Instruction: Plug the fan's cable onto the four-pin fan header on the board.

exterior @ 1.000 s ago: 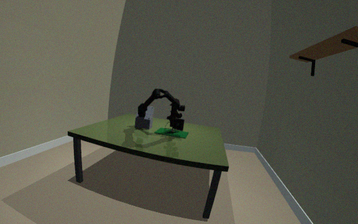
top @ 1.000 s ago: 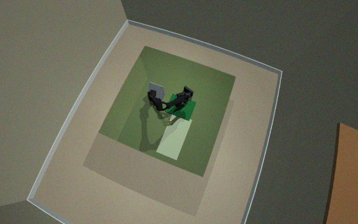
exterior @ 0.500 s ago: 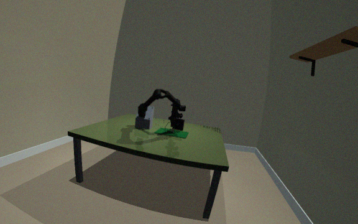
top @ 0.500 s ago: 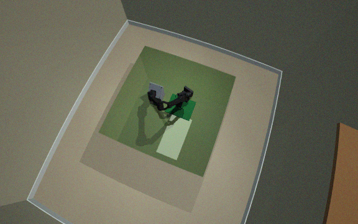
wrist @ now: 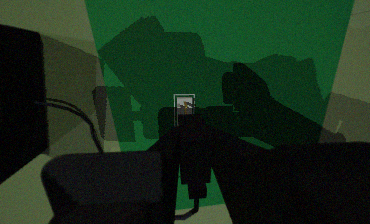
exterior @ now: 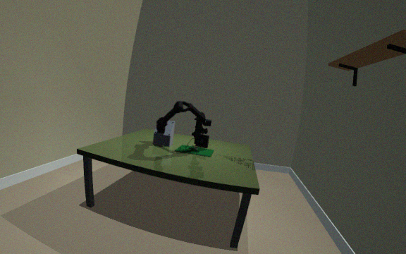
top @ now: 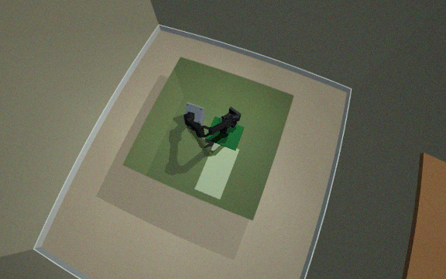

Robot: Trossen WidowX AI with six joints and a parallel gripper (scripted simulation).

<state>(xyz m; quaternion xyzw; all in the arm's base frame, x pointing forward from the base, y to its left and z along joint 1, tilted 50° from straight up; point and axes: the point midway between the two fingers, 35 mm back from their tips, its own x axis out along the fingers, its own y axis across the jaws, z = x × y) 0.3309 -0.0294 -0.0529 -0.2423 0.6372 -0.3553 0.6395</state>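
The four-pin header is 60 mm below my gripper tip. From my gripper tip the other things lie so: green board: 50 mm to the right, 80 mm below; black fan: 30 mm ahead, 140 mm to the left; dark plug: 10 mm behind, 10 mm above.
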